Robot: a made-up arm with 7 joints. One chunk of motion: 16 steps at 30 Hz.
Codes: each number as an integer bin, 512 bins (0 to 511) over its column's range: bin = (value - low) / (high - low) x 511, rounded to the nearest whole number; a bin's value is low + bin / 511 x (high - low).
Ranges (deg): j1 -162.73..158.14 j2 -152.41..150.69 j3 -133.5..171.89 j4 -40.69..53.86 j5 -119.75..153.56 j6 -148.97..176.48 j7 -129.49..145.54
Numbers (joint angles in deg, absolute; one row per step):
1: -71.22 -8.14 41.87 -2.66 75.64 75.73 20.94
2: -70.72 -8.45 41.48 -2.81 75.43 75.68 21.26
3: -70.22 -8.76 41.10 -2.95 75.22 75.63 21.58
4: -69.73 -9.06 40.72 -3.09 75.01 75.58 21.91
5: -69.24 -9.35 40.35 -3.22 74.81 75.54 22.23
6: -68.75 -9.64 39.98 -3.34 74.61 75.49 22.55
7: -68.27 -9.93 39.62 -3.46 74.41 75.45 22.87
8: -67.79 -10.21 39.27 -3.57 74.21 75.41 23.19
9: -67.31 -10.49 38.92 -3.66 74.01 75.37 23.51
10: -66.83 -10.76 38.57 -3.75 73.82 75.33 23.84
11: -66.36 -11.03 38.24 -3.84 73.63 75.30 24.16
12: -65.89 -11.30 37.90 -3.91 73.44 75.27 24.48
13: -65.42 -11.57 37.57 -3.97 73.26 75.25 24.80
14: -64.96 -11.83 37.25 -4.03 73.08 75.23 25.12
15: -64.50 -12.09 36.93 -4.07 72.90 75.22 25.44
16: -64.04 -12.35 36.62 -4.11 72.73 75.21 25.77
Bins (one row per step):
1: 146 243 293 206 365 353 279
2: 147 243 293 205 365 353 280
3: 147 242 292 204 365 353 281
4: 148 242 292 203 364 353 281
5: 149 241 291 203 364 353 282
6: 150 241 290 202 363 352 282
7: 150 240 290 201 363 352 283
8: 151 240 289 201 363 352 284
9: 152 239 289 200 362 352 284
10: 153 239 288 200 362 352 285
11: 153 238 287 199 362 352 285
12: 154 238 287 199 361 352 286
13: 155 237 286 198 361 352 287
14: 156 237 286 198 361 352 287
15: 156 237 285 198 360 352 288
16: 157 236 285 198 360 352 288

